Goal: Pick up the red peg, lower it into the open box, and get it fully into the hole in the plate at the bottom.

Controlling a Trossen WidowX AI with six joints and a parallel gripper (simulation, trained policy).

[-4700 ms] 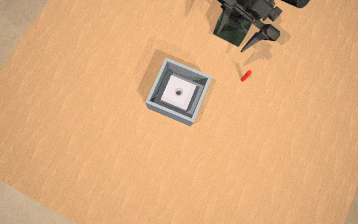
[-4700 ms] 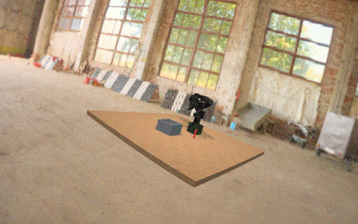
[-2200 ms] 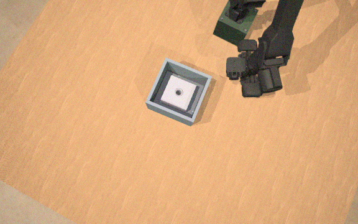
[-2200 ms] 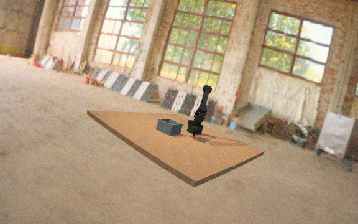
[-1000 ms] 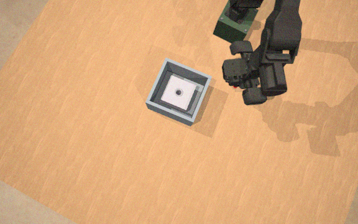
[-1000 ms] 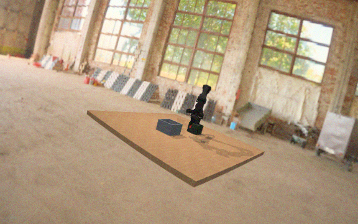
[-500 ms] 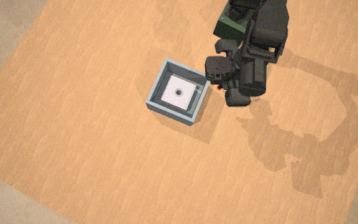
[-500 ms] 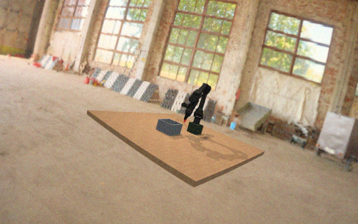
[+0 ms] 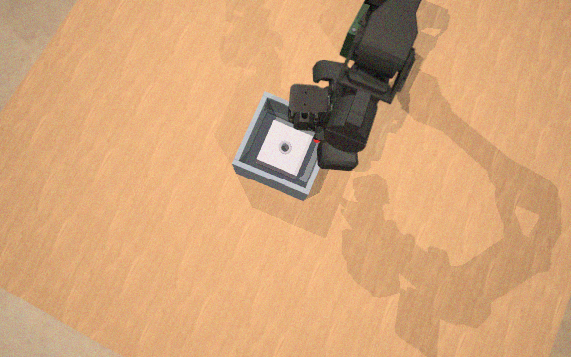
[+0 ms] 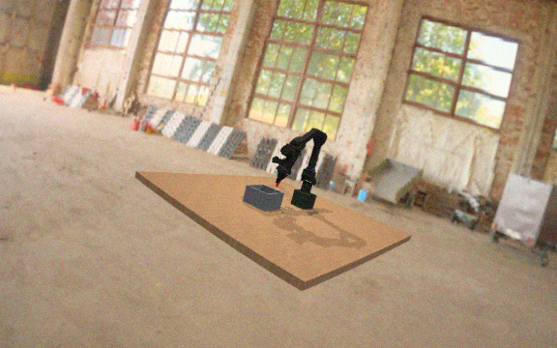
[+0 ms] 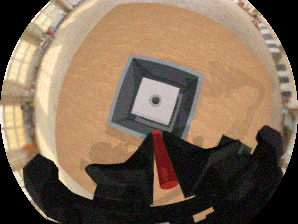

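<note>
My gripper tip is now 1 cm past the red peg, 1 cm to the right of it and 2 cm below it. Also, from my gripper tip: grey box 3 cm ahead, 4 cm to the right, 12 cm below; then plate 3 cm ahead, 4 cm to the right, 10 cm below.
</note>
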